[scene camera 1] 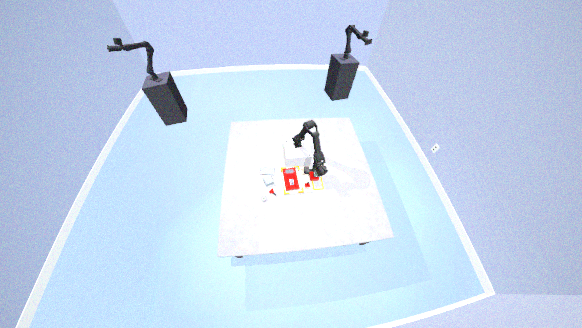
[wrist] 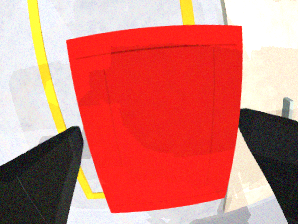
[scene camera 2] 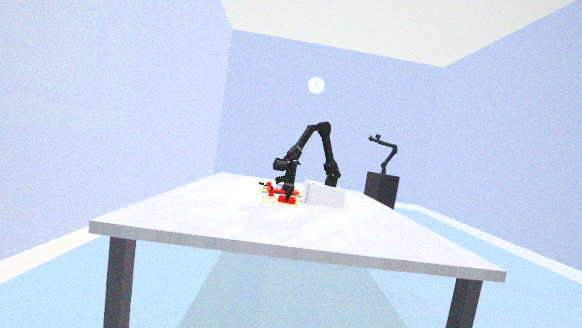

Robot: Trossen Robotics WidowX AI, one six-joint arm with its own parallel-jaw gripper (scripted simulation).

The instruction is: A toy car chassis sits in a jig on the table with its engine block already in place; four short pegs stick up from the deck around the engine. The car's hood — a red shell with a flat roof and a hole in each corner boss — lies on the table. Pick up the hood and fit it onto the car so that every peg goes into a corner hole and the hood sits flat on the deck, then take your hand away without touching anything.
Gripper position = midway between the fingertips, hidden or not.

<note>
My gripper [wrist: 162, 126] is open, with nothing in its grasp. Further things: a red hood [wrist: 160, 106].
</note>
